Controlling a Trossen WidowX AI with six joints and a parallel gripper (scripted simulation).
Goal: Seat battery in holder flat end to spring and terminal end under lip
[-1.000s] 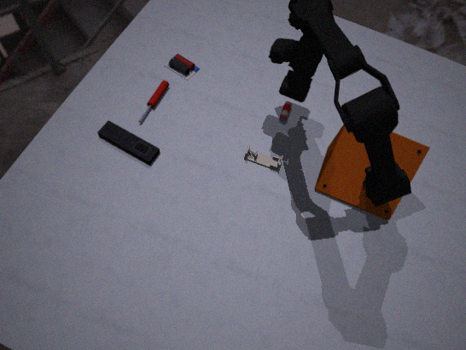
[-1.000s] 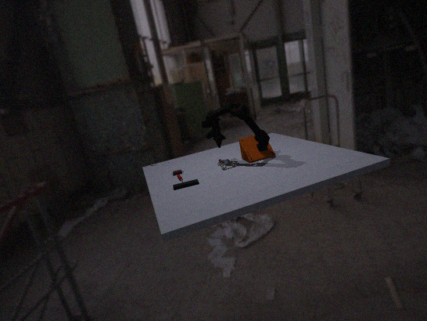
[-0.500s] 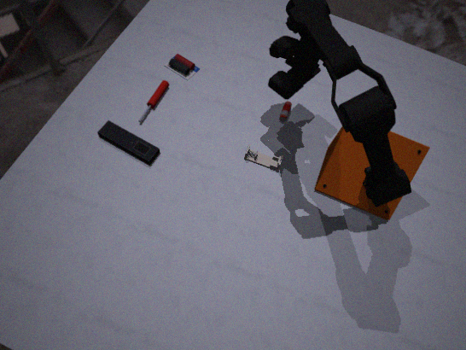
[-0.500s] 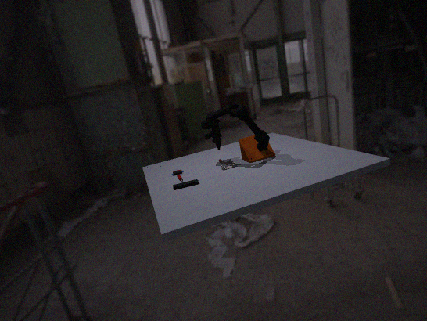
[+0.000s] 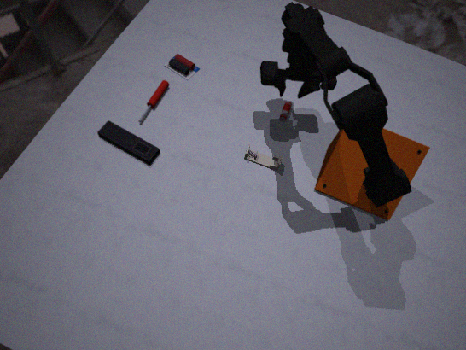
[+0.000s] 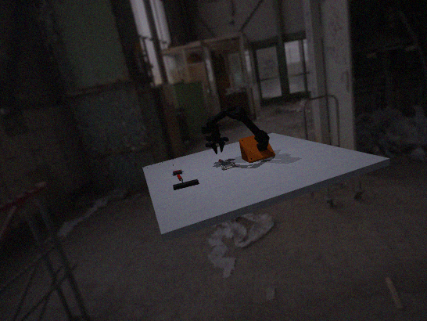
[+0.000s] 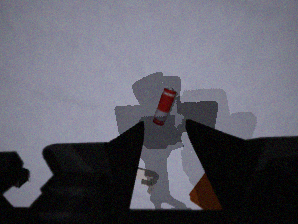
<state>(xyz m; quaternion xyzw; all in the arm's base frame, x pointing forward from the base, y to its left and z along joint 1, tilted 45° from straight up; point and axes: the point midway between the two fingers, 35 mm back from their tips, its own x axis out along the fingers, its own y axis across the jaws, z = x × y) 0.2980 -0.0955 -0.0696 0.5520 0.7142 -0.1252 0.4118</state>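
My gripper tip is now 7 cm above the battery and 1 cm past it. Round my gripper tip: red-handled screwdriver: 33 cm ahead, 17 cm to the left, 6 cm below; black bar: 31 cm ahead, 30 cm to the left, 6 cm below.
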